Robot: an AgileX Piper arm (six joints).
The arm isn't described. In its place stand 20 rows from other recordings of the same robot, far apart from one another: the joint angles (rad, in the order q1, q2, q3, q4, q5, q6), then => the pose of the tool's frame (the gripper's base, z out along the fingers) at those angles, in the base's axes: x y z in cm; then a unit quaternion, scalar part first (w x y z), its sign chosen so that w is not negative.
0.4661, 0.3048, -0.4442, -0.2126, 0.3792, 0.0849 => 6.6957 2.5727 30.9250 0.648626 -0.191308 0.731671 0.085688
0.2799, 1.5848, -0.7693, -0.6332, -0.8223, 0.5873 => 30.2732 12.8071 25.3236 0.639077 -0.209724 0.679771 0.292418
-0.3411, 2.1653, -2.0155, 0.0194, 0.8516, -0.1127 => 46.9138 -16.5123 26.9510 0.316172 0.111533 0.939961 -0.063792
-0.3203, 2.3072, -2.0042, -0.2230, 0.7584, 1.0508 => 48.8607 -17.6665 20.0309 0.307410 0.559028 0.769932 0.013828
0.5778, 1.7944, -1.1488, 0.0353, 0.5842, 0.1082 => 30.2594 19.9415 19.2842 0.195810 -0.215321 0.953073 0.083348
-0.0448, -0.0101, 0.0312, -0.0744, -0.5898, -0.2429 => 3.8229 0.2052 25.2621 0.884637 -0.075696 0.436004 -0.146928
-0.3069, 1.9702, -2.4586, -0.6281, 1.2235, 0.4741 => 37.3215 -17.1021 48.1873 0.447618 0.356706 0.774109 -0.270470
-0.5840, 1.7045, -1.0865, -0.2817, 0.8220, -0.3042 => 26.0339 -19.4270 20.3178 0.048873 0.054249 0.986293 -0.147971
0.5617, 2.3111, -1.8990, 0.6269, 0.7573, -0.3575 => 41.2234 30.2758 17.7145 0.202421 -0.260508 0.900963 0.281826
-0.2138, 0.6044, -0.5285, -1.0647, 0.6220, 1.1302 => 10.1858 -6.9571 31.5207 0.557164 0.296328 0.740820 -0.230093
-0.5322, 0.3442, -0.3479, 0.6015, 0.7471, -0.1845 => 7.4651 -0.3352 25.4590 0.491923 0.252764 0.825699 0.111099
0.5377, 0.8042, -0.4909, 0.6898, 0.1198, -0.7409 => 14.0216 9.1670 28.9978 0.561155 -0.257659 0.767996 0.169998
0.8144, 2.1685, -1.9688, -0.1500, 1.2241, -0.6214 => 32.7542 32.8478 24.0846 0.122992 -0.664307 0.734710 -0.061399
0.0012, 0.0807, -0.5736, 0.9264, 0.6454, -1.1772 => -0.1917 4.3759 35.2425 0.753053 -0.299004 0.585474 0.026986
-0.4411, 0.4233, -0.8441, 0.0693, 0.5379, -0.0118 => 5.3539 -2.1707 41.2769 0.685782 0.161542 0.698794 -0.123672
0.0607, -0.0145, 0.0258, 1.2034, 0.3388, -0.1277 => 5.0025 3.1318 19.4129 0.517086 0.246366 0.680486 0.457018
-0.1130, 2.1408, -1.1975, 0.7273, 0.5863, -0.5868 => 38.8429 -1.0391 8.3033 0.130167 0.056253 0.973059 0.181793
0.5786, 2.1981, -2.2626, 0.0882, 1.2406, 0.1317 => 40.0818 27.0859 30.8290 0.208247 -0.211153 0.946919 0.124067
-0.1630, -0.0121, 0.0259, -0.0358, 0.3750, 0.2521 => 5.1615 -0.9698 17.1501 0.592847 0.156596 0.789863 0.011260
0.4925, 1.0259, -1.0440, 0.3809, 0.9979, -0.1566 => 15.4166 11.4989 36.7327 0.291245 -0.253720 0.891645 0.236159
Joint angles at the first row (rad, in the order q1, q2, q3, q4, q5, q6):
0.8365, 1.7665, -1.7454, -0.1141, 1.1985, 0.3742
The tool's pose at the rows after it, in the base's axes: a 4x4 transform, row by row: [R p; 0 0 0 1], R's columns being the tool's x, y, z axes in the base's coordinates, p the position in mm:
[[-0.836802, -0.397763, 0.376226, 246.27], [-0.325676, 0.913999, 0.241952, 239.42], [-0.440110, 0.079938, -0.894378, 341.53], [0, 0, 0, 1]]
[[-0.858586, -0.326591, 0.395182, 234.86], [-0.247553, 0.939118, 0.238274, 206.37], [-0.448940, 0.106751, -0.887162, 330.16], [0, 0, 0, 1]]
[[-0.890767, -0.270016, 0.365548, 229.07], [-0.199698, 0.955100, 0.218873, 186.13], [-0.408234, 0.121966, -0.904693, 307.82], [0, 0, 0, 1]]
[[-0.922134, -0.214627, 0.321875, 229.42], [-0.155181, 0.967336, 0.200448, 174.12], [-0.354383, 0.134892, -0.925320, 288.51], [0, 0, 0, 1]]
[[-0.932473, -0.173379, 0.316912, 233.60], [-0.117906, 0.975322, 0.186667, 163.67], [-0.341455, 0.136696, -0.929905, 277.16], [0, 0, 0, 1]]
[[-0.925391, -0.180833, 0.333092, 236.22], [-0.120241, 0.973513, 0.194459, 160.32], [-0.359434, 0.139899, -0.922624, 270.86], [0, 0, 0, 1]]
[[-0.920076, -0.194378, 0.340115, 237.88], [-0.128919, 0.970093, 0.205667, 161.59], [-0.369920, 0.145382, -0.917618, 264.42], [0, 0, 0, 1]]
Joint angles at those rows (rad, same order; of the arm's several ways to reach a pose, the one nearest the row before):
0.7979, 1.6210, -1.5252, -0.1123, 1.1112, 0.4328
0.7484, 1.5042, -1.3436, -0.1103, 1.0292, 0.4736
0.7038, 1.4551, -1.2096, -0.0841, 0.9792, 0.4862
0.6617, 1.4505, -1.1352, -0.0485, 0.9563, 0.4887
0.6216, 1.4505, -1.0912, -0.0411, 0.9238, 0.4887
0.6058, 1.4505, -1.0630, -0.0388, 0.8760, 0.4674
0.6043, 1.4595, -1.0441, -0.0324, 0.8348, 0.4517

